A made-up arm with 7 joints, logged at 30 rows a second.
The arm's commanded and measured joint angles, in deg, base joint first. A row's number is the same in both.
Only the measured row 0 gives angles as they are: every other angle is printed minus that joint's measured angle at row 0.
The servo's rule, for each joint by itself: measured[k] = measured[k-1] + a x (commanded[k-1-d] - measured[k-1]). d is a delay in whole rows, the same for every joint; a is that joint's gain. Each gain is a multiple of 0.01, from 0.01 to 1. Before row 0 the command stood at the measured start. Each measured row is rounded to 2 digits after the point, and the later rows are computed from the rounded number. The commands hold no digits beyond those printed.
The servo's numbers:
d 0
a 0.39 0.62 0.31 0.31 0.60 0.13 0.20
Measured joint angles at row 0:
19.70, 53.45, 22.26, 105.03, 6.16, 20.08, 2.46
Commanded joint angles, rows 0 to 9:
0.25, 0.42, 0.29, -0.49, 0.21, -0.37, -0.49
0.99, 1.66, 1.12, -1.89, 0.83, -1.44, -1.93
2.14, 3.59, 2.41, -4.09, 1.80, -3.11, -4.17
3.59, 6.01, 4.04, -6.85, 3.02, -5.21, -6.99
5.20, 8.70, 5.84, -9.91, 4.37, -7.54, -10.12
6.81, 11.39, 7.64, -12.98, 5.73, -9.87, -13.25
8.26, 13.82, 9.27, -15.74, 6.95, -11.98, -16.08
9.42, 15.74, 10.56, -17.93, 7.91, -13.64, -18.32
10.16, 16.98, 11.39, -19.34, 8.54, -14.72, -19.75
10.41, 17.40, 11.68, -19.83, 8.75, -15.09, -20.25
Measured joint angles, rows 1 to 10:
0.10, 0.26, 0.09, -0.15, 0.13, -0.05, -0.10
0.45, 1.13, 0.41, -0.69, 0.55, -0.23, -0.47
1.11, 2.66, 1.03, -1.74, 1.30, -0.60, -1.21
2.08, 4.74, 1.96, -3.32, 2.33, -1.20, -2.37
3.30, 7.20, 3.16, -5.36, 3.55, -2.02, -3.92
4.67, 9.80, 4.55, -7.72, 4.86, -3.04, -5.79
6.07, 12.29, 6.01, -10.21, 6.11, -4.20, -7.85
7.38, 14.43, 7.42, -12.60, 7.19, -5.43, -9.94
8.46, 16.01, 8.65, -14.69, 8.00, -6.64, -11.90
9.22, 16.87, 9.59, -16.28, 8.45, -7.74, -13.57

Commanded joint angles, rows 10 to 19:
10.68, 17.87, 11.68, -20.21, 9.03, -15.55, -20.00
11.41, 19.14, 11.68, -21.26, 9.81, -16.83, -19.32
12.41, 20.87, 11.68, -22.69, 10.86, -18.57, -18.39
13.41, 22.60, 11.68, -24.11, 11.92, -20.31, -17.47
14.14, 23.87, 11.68, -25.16, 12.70, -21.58, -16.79
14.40, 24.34, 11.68, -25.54, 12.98, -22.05, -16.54
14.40, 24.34, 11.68, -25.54, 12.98, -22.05, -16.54
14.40, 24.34, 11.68, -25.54, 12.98, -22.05, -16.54
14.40, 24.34, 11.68, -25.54, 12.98, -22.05, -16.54
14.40, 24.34, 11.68, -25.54, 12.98, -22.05, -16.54
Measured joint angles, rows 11 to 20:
9.79, 17.49, 10.24, -17.50, 8.80, -8.76, -14.86
10.42, 18.51, 10.69, -18.67, 9.41, -9.81, -15.75
11.20, 19.97, 11.00, -19.92, 10.28, -10.95, -16.28
12.06, 21.60, 11.21, -21.22, 11.26, -12.17, -16.52
12.87, 23.01, 11.36, -22.44, 12.12, -13.39, -16.57
13.47, 23.83, 11.46, -23.40, 12.64, -14.52, -16.56
13.83, 24.15, 11.53, -24.06, 12.84, -15.50, -16.56
14.05, 24.27, 11.58, -24.52, 12.92, -16.35, -16.56
14.19, 24.31, 11.61, -24.84, 12.96, -17.09, -16.56
14.27, 24.33, 11.63, -25.06, 12.97, -17.73, -16.56

